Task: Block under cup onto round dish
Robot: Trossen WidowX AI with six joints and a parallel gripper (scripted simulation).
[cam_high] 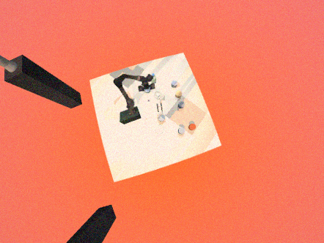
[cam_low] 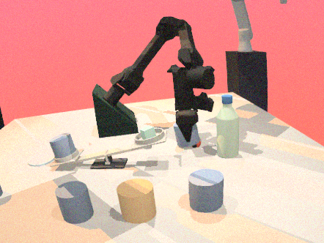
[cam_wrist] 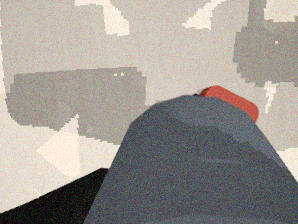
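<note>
Now: gripper tip 10 mm to the right of the red toy car and 10 mm above it. The rest, counted from my gripper tip: pale green bottle (110 mm ahead, 90 mm to the left, 90 mm above); then balance beam (240 mm to the right, 70 mm ahead); then pale green block (120 mm to the right, 90 mm ahead, 60 mm above).
</note>
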